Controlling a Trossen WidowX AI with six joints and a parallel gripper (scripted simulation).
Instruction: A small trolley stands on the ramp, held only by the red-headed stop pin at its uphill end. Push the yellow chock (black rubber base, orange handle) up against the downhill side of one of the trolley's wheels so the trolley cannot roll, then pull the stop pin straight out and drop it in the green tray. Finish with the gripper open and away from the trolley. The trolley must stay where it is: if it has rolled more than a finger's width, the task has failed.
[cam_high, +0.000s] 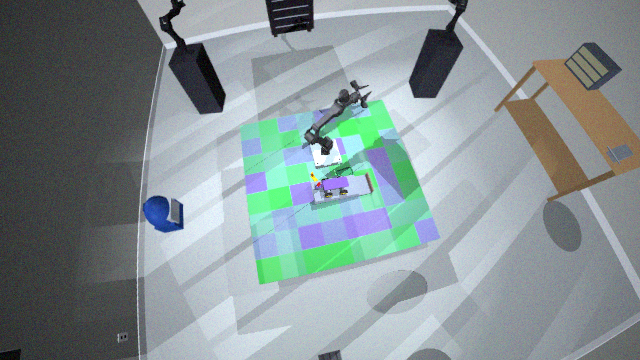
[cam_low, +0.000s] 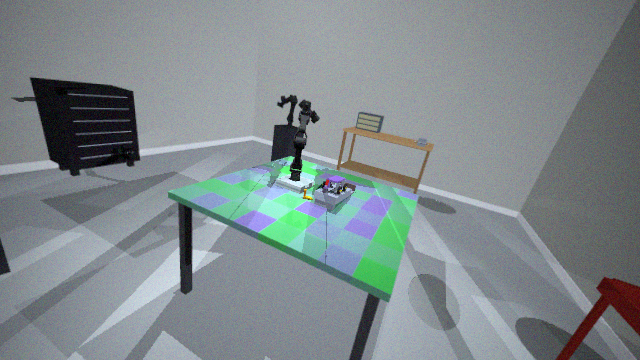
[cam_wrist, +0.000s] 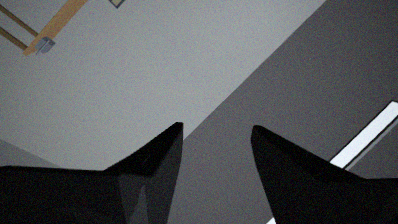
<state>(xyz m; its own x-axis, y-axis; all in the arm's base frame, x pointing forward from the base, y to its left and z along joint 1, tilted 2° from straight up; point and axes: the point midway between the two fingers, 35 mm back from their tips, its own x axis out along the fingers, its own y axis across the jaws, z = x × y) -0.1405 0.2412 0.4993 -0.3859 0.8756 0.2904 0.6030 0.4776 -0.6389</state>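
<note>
Right now the yellow chock is 37 cm ahead of my gripper tip, 39 cm to the right of it and 52 cm below it. Also, from my gripper tip: brown block 43 cm ahead, 2 cm to the left, 51 cm below; purple trolley 48 cm ahead, 25 cm to the right, 43 cm below; stop pin 48 cm ahead, 36 cm to the right, 41 cm below.
</note>
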